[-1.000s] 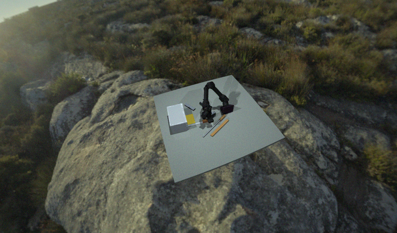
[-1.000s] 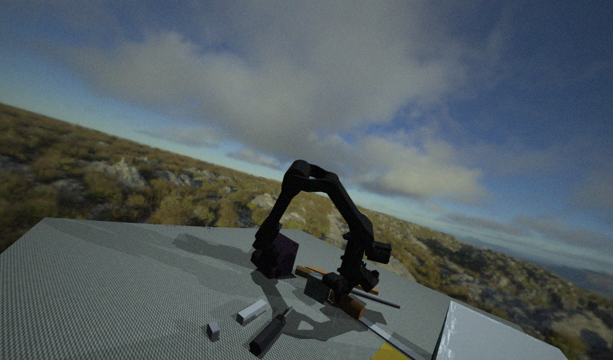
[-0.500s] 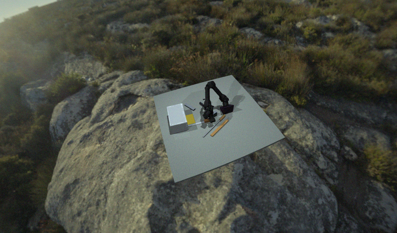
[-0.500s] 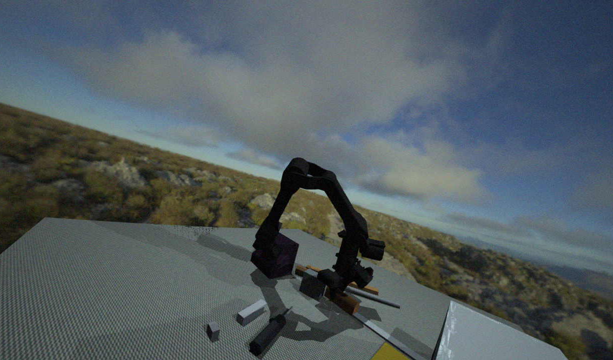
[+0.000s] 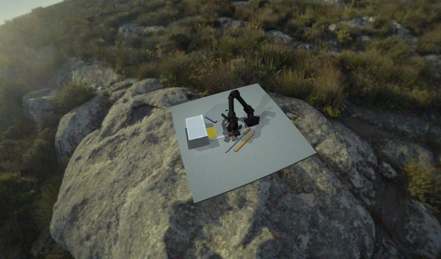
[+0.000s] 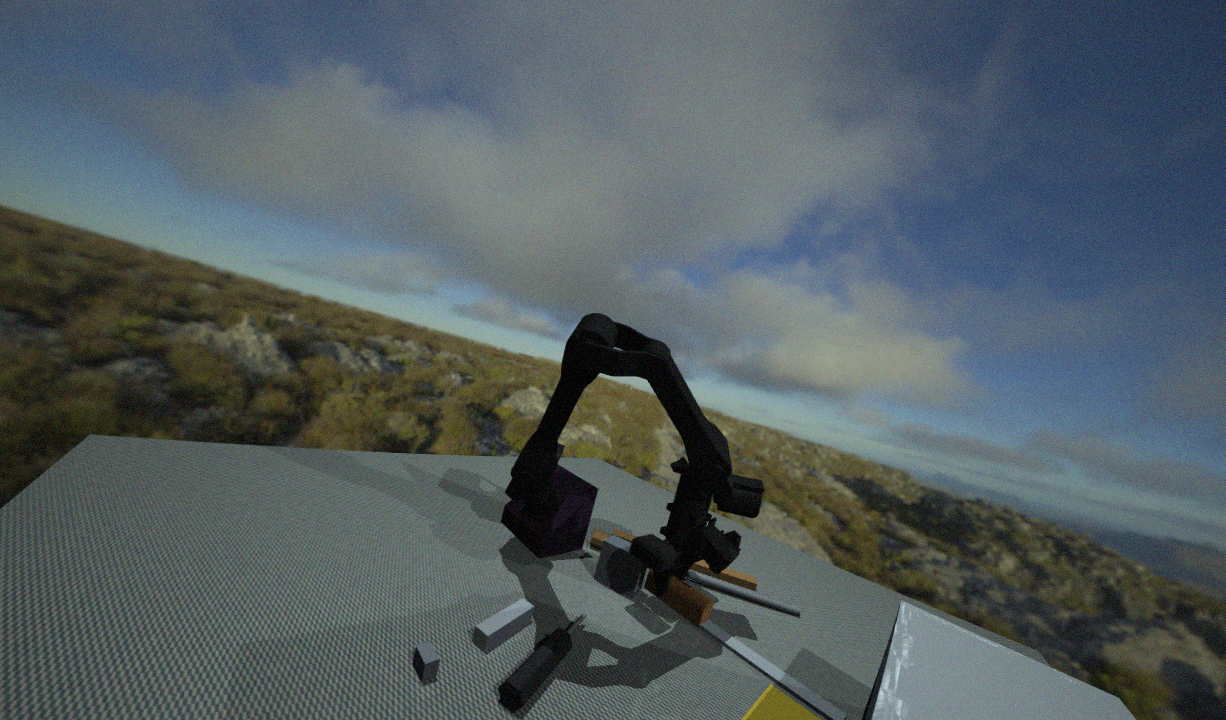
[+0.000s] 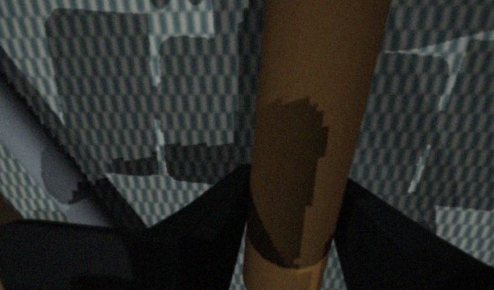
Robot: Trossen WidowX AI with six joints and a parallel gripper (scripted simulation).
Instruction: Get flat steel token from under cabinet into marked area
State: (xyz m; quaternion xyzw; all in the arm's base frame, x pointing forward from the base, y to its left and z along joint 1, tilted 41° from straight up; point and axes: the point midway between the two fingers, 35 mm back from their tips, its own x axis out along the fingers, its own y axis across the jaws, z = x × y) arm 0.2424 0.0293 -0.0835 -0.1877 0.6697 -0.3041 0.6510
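The grey block lies 70 mm behind my gripper tip, 50 mm to the right of it and 30 mm above it. The rest, counted from my gripper tip: grey bar: 80 mm behind, 270 mm to the right; small grey cube: 70 mm behind, 370 mm to the right; wooden stick: 40 mm behind, 140 mm to the left.
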